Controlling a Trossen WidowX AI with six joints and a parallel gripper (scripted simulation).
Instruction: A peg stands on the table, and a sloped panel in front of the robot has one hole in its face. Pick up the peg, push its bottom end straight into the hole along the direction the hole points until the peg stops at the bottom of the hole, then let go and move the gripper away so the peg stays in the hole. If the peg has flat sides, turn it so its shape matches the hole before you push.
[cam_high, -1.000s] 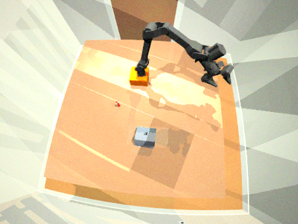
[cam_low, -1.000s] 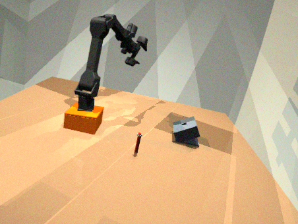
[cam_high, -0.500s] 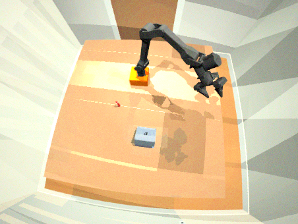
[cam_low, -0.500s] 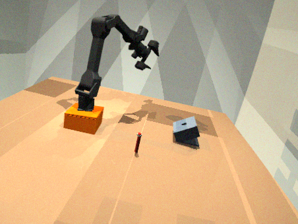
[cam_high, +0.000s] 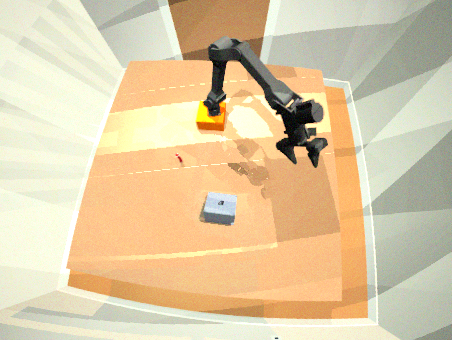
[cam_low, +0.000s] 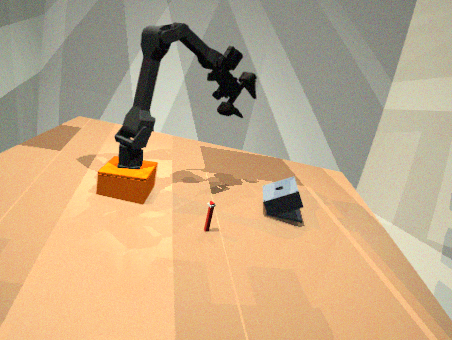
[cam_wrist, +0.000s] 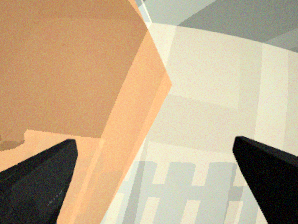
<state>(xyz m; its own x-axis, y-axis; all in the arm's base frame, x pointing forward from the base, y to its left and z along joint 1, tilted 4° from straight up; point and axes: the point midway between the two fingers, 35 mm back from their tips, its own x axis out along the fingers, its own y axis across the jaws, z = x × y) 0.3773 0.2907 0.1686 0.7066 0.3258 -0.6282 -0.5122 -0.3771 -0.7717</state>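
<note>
Now: the dark red peg 500 mm to the right of my gripper tip, 190 mm below it and 170 mm behind it. Round my gripper tip: grey sloped panel 320 mm to the right, 200 mm below, 90 mm ahead.
</note>
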